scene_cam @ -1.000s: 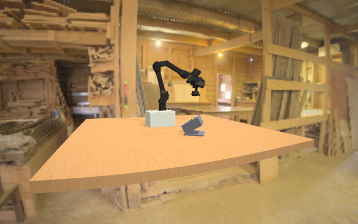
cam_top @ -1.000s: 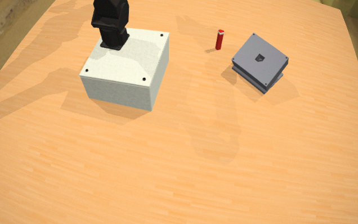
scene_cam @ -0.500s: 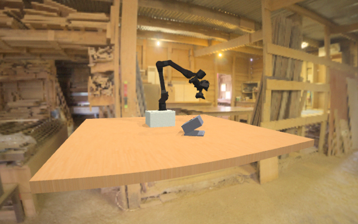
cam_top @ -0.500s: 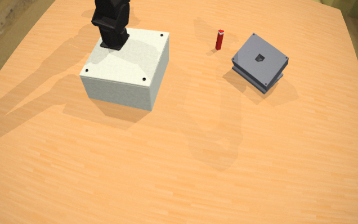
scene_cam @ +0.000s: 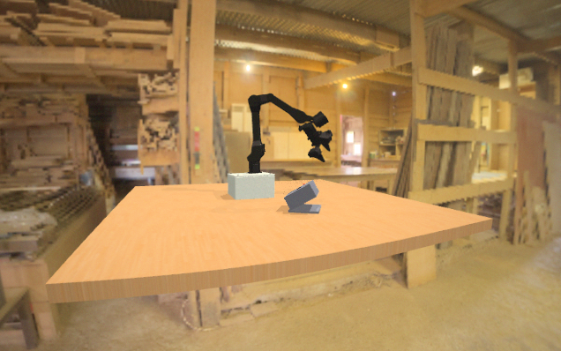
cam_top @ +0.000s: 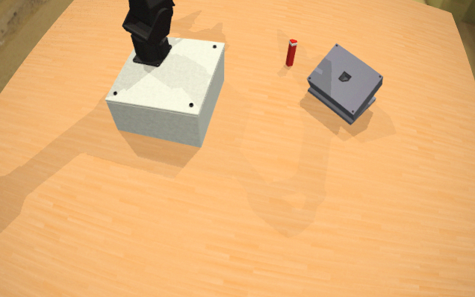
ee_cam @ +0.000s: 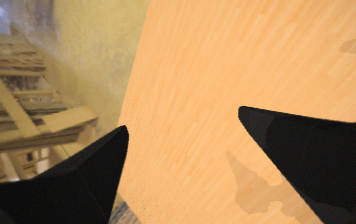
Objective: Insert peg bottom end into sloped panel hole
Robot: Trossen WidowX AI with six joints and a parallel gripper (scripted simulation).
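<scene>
Now: the red peg 200 mm to the right of my gripper tip, 190 mm ahead of it and 140 mm below it. From my gripper tip the other things lie so: grey foot plate (340 mm ahead, 250 mm to the right, 190 mm below); grey sloped panel (330 mm ahead, 260 mm to the right, 140 mm below).
</scene>
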